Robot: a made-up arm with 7 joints.
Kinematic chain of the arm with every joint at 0, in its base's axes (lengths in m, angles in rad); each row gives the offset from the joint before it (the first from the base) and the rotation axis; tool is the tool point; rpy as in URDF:
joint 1: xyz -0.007 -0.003 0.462 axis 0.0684 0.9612 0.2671
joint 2: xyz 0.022 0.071 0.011 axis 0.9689 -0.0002 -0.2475
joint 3: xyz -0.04 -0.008 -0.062 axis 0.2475 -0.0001 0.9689
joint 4: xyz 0.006 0.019 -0.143 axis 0.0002 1 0
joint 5: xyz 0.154 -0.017 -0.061 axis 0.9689 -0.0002 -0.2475
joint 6: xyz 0.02 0.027 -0.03 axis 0.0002 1 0
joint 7: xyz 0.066 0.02 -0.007 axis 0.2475 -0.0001 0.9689
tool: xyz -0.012 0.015 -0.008 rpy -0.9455 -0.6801 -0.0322
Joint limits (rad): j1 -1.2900..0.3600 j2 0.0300..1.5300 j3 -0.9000..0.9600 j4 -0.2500..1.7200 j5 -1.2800..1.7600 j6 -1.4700..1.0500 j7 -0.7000..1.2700
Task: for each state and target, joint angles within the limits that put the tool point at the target. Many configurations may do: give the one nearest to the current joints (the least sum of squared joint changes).
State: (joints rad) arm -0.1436 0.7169 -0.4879 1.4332 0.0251 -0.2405 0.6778
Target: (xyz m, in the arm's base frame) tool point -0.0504 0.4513 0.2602
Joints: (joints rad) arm -0.0213 0.9322 -0.4644 1.6819 -0.0111 -0.2298 0.6901
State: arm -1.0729 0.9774 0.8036 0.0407 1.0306 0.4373 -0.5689
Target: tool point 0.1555 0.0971 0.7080
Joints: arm -1.2900 1.2259 -0.0147 -0.2500 1.7600 0.6505 -0.4836
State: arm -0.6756 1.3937 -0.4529 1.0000 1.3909 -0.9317 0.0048
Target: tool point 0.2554 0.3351 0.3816
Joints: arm -0.4669 1.5300 -0.4651 0.6775 1.3731 -1.2513 0.0331
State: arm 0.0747 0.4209 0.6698 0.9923 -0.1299 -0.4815 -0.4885
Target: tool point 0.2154 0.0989 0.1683
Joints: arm -0.0788 0.0300 -0.0945 0.3108 0.1532 -0.8465 -0.4685
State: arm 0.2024 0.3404 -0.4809 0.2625 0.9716 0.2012 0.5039
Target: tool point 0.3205 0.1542 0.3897
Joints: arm -0.4804 0.6204 -0.1337 -0.0143 1.0022 0.2175 0.4651
